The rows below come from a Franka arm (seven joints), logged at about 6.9 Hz.
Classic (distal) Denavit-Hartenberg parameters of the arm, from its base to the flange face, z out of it. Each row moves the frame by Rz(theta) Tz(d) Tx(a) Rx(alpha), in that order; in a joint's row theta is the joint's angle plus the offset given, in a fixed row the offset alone. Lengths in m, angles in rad.
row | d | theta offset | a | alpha
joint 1 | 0.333 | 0 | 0 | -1.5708
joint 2 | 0 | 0 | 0 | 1.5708
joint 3 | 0.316 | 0 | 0.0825 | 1.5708
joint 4 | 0 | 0 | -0.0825 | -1.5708
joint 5 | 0.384 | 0 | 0 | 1.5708
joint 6 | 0 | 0 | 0.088 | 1.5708
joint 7 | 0.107 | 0 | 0 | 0
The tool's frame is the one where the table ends.
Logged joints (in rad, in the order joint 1, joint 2, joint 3, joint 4, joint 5, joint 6, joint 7), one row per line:
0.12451, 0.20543, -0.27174, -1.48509, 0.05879, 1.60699, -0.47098
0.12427, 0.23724, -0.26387, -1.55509, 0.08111, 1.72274, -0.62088
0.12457, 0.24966, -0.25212, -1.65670, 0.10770, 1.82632, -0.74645
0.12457, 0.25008, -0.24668, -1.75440, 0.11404, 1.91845, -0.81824
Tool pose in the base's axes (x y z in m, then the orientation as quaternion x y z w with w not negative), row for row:
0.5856, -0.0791, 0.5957, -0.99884, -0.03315, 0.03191, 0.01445
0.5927, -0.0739, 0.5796, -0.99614, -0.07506, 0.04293, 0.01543
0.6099, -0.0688, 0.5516, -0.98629, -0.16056, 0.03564, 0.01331
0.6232, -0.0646, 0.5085, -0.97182, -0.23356, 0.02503, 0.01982
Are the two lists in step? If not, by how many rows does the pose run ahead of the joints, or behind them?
The pose runs 2 rows behind the joints: the pose in row i belongs to the joints in row i - 2.
